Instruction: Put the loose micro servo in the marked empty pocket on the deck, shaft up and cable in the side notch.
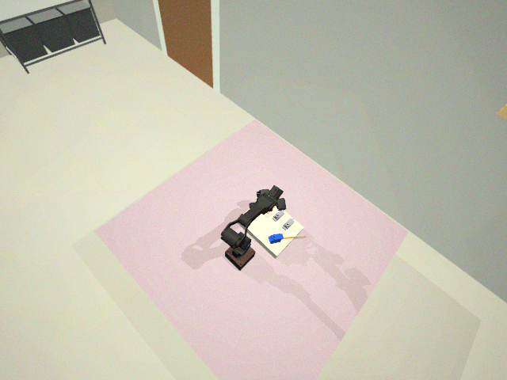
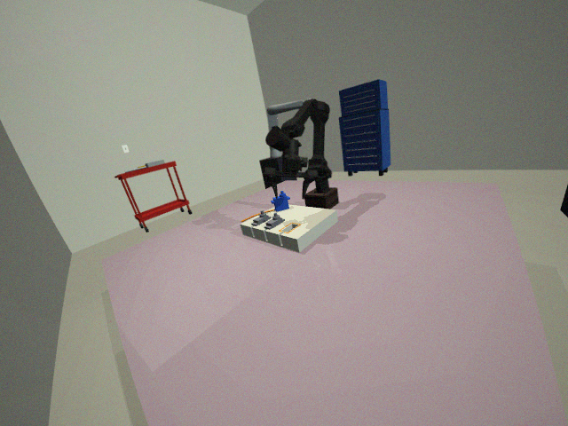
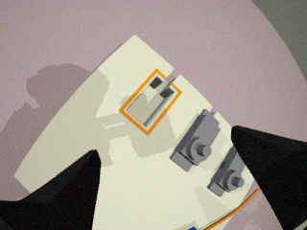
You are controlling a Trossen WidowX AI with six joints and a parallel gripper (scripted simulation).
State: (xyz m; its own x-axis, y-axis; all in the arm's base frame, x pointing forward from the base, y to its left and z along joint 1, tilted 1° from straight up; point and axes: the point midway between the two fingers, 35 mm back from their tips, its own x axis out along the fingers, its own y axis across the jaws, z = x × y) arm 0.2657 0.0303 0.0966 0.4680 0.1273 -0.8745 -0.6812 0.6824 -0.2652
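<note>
Now: gripper tip 70 mm past the white deck, 50 mm to the left of it and 110 mm above it.
</note>
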